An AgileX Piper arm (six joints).
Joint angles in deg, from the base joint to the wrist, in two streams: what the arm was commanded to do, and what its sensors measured. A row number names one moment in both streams.
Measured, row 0: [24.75, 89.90, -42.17, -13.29, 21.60, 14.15]
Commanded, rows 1 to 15: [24.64, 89.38, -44.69, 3.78, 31.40, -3.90]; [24.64, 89.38, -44.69, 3.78, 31.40, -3.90]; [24.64, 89.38, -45.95, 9.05, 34.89, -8.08]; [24.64, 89.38, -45.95, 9.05, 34.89, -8.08]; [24.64, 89.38, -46.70, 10.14, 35.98, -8.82]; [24.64, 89.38, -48.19, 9.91, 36.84, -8.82]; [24.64, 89.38, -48.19, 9.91, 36.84, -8.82]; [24.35, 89.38, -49.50, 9.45, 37.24, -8.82]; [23.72, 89.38, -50.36, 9.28, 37.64, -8.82]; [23.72, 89.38, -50.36, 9.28, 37.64, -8.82]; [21.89, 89.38, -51.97, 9.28, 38.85, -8.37]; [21.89, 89.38, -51.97, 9.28, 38.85, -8.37]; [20.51, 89.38, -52.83, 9.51, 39.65, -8.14]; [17.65, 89.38, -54.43, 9.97, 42.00, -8.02]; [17.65, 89.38, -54.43, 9.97, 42.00, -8.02]
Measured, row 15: [21.08, 89.90, -52.43, 9.45, 38.90, -7.91]
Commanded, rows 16 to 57: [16.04, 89.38, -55.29, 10.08, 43.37, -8.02]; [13.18, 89.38, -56.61, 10.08, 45.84, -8.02]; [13.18, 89.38, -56.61, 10.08, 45.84, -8.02]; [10.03, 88.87, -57.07, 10.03, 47.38, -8.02]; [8.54, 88.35, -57.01, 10.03, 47.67, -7.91]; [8.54, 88.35, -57.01, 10.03, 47.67, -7.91]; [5.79, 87.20, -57.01, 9.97, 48.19, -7.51]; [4.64, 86.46, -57.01, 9.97, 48.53, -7.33]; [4.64, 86.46, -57.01, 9.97, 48.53, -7.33]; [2.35, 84.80, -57.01, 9.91, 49.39, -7.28]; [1.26, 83.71, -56.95, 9.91, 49.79, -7.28]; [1.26, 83.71, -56.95, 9.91, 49.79, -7.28]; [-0.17, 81.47, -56.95, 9.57, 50.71, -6.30]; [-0.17, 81.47, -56.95, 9.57, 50.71, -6.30]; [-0.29, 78.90, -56.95, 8.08, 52.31, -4.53]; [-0.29, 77.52, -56.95, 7.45, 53.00, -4.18]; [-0.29, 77.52, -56.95, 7.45, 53.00, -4.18]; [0.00, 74.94, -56.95, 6.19, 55.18, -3.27]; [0.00, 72.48, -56.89, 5.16, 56.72, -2.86]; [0.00, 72.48, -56.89, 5.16, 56.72, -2.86]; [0.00, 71.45, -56.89, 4.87, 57.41, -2.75]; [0.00, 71.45, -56.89, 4.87, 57.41, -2.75]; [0.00, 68.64, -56.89, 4.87, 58.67, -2.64]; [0.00, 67.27, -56.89, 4.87, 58.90, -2.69]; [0.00, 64.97, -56.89, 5.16, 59.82, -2.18]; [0.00, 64.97, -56.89, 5.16, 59.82, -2.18]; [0.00, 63.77, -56.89, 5.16, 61.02, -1.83]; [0.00, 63.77, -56.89, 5.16, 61.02, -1.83]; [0.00, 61.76, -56.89, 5.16, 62.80, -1.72]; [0.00, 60.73, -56.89, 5.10, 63.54, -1.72]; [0.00, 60.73, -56.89, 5.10, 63.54, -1.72]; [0.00, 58.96, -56.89, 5.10, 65.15, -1.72]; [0.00, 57.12, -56.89, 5.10, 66.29, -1.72]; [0.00, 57.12, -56.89, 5.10, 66.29, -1.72]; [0.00, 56.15, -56.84, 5.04, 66.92, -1.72]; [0.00, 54.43, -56.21, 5.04, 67.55, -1.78]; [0.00, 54.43, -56.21, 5.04, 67.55, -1.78]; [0.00, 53.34, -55.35, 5.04, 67.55, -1.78]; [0.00, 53.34, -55.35, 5.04, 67.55, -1.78]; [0.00, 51.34, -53.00, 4.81, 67.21, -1.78]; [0.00, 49.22, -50.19, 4.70, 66.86, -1.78]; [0.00, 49.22, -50.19, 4.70, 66.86, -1.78]
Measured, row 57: [0.06, 51.80, -53.46, 5.10, 66.46, -2.06]
